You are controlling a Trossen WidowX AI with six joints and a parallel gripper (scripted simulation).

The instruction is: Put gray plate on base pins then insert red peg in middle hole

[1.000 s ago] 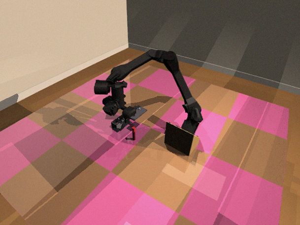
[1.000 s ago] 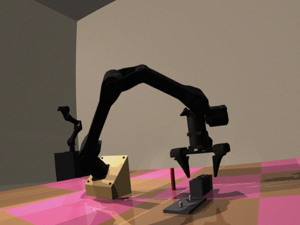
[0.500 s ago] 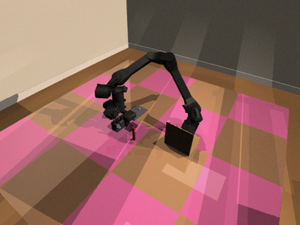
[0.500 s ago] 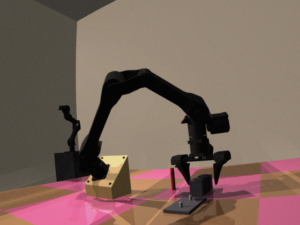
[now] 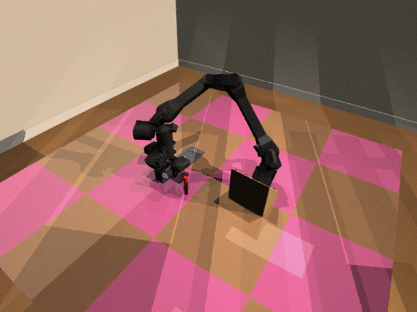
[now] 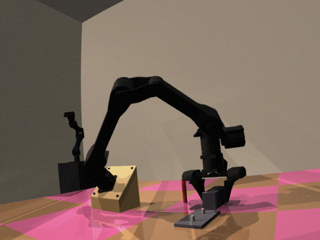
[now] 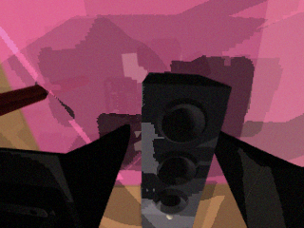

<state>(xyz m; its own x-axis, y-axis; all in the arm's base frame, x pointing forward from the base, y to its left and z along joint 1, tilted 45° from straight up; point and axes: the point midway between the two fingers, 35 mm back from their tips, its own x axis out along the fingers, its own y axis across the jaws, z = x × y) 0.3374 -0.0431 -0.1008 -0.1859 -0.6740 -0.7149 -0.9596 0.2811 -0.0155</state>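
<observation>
My gripper tip is now 3 cm below the gray plate. Also, from my gripper tip: red peg 11 cm behind, 5 cm to the left, 3 cm above.
</observation>
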